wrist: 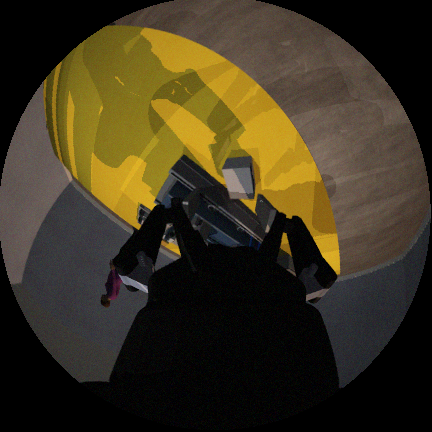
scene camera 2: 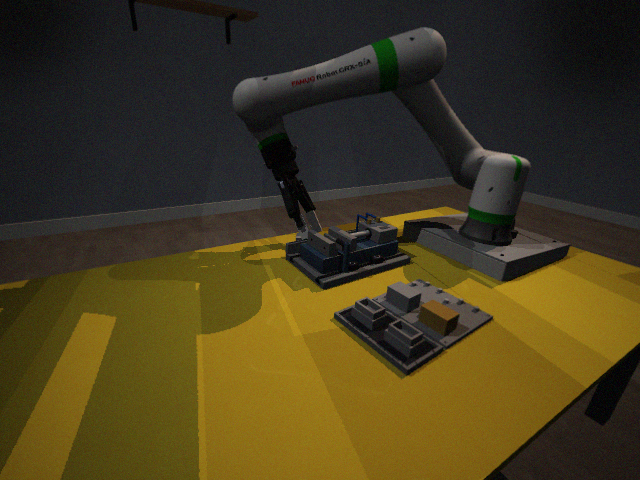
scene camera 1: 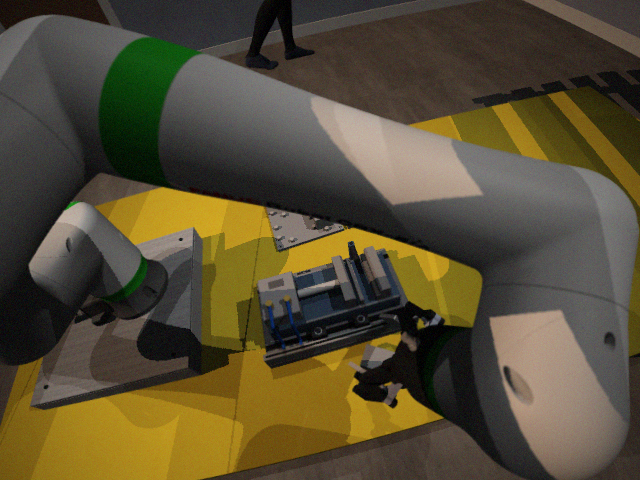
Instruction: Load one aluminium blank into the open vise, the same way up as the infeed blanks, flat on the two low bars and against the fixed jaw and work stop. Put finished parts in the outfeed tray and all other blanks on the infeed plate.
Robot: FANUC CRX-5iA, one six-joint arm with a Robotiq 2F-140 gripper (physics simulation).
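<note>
A grey aluminium blank [scene camera 1: 377, 356] [wrist: 240, 181] lies on the table beside the vise [scene camera 1: 338, 317] [wrist: 230, 218]. My gripper [scene camera 1: 371, 342] [scene camera 2: 309, 229] [wrist: 227, 199] is partly open around this blank, with a gap at each side in the wrist view. In scene camera 2 the vise [scene camera 2: 321, 243] mostly hides the blank. The vise jaws stand apart, and no blank shows between them. The infeed plate [scene camera 2: 467, 310] [scene camera 1: 289, 229] holds a grey block [scene camera 2: 403, 296] and an amber block [scene camera 2: 439, 316]. The outfeed tray [scene camera 2: 361, 335] holds two hollow parts [scene camera 2: 368, 312] [scene camera 2: 403, 338].
Blue hoses [scene camera 1: 293, 320] stand at the vise's end nearest the robot base. The base plate [scene camera 1: 124, 377] [scene camera 2: 537, 262] is beyond that end. The table's edge runs near the blank. A person's legs [scene camera 1: 273, 31] show on the floor behind.
</note>
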